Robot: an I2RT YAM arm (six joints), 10 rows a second.
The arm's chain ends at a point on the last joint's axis. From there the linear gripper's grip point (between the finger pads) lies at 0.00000 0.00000 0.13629 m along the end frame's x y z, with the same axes.
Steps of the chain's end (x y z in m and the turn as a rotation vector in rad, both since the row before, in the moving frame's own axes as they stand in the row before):
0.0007 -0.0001 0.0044 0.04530 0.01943 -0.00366
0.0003 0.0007 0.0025 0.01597 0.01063 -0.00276
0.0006 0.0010 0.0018 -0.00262 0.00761 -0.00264
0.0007 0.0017 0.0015 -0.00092 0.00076 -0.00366
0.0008 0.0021 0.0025 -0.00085 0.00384 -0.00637
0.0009 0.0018 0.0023 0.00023 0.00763 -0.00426
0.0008 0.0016 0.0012 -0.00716 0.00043 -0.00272
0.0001 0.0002 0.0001 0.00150 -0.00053 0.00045
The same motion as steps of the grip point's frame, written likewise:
0.0033 -0.0063 0.0042 0.04530 0.01943 -0.00366
0.0017 -0.0015 0.0025 0.01597 0.01063 -0.00276
0.0016 0.0014 0.0018 -0.00262 0.00761 -0.00264
0.0008 0.0018 0.0015 -0.00092 0.00076 -0.00366
0.0013 0.0022 0.0025 -0.00085 0.00384 -0.00637
0.0019 0.0018 0.0023 0.00023 0.00763 -0.00426
0.0009 0.0026 0.0012 -0.00716 0.00043 -0.00272
0.0000 0.0000 0.0001 0.00150 -0.00053 0.00045

